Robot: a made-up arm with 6 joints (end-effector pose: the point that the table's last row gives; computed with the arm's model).
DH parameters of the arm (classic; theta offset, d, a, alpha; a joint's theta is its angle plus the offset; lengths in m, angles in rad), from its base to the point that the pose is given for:
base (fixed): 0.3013 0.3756 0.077 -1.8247
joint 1: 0 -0.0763 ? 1.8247
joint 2: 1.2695 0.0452 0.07 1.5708
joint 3: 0 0.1 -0.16 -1.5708
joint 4: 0 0.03 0.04 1.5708
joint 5: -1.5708 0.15 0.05 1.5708
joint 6: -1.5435 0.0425 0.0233 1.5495
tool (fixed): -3.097 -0.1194 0 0
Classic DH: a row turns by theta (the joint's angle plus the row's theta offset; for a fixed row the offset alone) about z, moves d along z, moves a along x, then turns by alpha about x.
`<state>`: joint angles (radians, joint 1 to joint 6).
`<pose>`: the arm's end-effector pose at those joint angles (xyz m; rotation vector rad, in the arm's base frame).
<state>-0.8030 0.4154 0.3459 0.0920 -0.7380 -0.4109</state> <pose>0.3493 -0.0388 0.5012 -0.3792 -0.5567 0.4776</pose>
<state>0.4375 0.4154 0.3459 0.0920 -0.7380 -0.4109</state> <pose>0.2907 -0.1333 0.2204 -0.4515 0.7002 0.4133</pose>
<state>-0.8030 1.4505 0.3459 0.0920 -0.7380 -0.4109</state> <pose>0.2403 0.1690 0.4838 -0.8924 -0.8103 1.3482</pose>
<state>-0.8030 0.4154 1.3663 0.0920 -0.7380 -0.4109</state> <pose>0.3091 0.1728 0.3861 0.4890 -0.3113 1.0126</pose>
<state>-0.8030 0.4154 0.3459 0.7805 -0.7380 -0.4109</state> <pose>0.3117 0.0301 0.5309 -0.6198 -0.9569 0.9847</pose>
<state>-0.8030 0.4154 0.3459 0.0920 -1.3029 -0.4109</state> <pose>0.3330 -0.1007 0.5610 -0.8136 -0.6939 0.1171</pose>
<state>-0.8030 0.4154 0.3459 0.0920 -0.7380 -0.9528</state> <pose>0.2879 -0.0605 0.4987 -0.4606 -0.0286 0.3496</pose>
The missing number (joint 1, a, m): 0.0257
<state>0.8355 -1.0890 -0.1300 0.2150 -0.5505 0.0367</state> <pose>0.0554 -0.3221 0.4597 -1.1173 0.9689 -0.7398</pose>
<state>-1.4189 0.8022 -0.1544 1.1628 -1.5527 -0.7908</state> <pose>-0.0227 -0.0172 0.6314 -1.5714 -2.1849 -0.1615</pose>
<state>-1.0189 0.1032 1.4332 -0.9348 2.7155 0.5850</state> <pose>0.4550 -0.0293 0.5950 -1.9216 -0.6604 0.7901</pose>
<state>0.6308 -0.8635 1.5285 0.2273 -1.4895 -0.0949</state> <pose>0.1127 -0.2830 0.1598 -0.4348 0.3116 -0.9035</pose>
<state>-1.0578 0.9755 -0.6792 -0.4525 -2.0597 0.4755</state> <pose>-0.1108 -0.0237 0.7932 -2.3520 -1.5555 -0.8904</pose>
